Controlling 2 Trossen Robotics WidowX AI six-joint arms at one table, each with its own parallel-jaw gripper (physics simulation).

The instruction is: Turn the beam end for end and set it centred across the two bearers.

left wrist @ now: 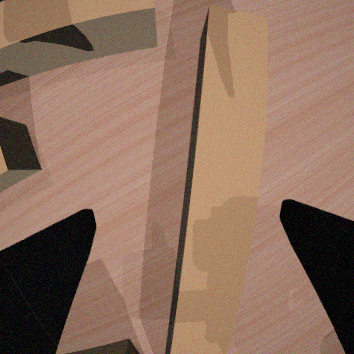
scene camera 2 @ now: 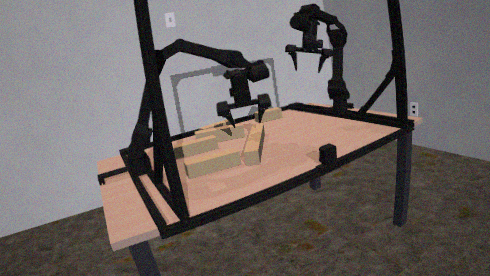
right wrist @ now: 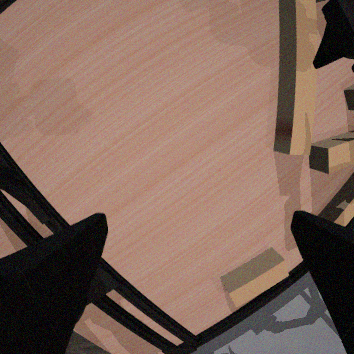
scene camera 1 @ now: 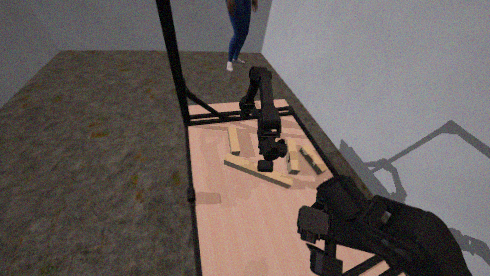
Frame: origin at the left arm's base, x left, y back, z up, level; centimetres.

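Where they show: left gripper, fingertip midpoint: [left wrist: 188,214] [scene camera 2: 247,124] [right wrist: 334,67]; right gripper, fingertip midpoint: [scene camera 2: 307,71] [right wrist: 201,222]; left arm's base, link origin: [scene camera 2: 141,172] [scene camera 1: 244,114]; right arm's base, link origin: [scene camera 2: 340,111].
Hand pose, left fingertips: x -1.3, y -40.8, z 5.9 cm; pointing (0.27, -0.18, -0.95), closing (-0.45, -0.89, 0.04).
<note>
Each offset is from my left fingertips to the top centre of the thing.
The long pale wooden beam @[dx -4.1, dy -0.2, dz -3.4 cm] [scene camera 1: 250,169] [scene camera 2: 256,140] [left wrist: 230,140] [right wrist: 303,100] lies flat on the table, with a reddish patch on its side near one end in the right wrist view. Shorter wooden blocks @[dx -11.4, dy +20.0, dz -3.4 cm] [scene camera 1: 233,140] @[dx +17.6, dy +3.9, dz -2.8 cm] [scene camera 1: 293,158] [scene camera 2: 212,164] lie apart from it; which two are the bearers I cannot tell. My left gripper [scene camera 2: 246,128] [left wrist: 188,214] is open and empty above the beam, its fingertips either side of it in the left wrist view. My right gripper [scene camera 1: 314,245] [scene camera 2: 308,70] [right wrist: 201,222] is open and empty, high above the table.
Another block @[dx +29.2, dy -0.6, dz -3.4 cm] [scene camera 1: 313,160] lies near the table's wall-side edge. A short block @[dx +28.1, dy -27.4, dz -3.1 cm] [scene camera 2: 268,115] [right wrist: 257,280] lies farther along that edge. A black frame rail [scene camera 2: 250,201] borders the table, with a black box [scene camera 2: 327,154] on it. A black upright [scene camera 1: 172,55] rises at the far corner.
</note>
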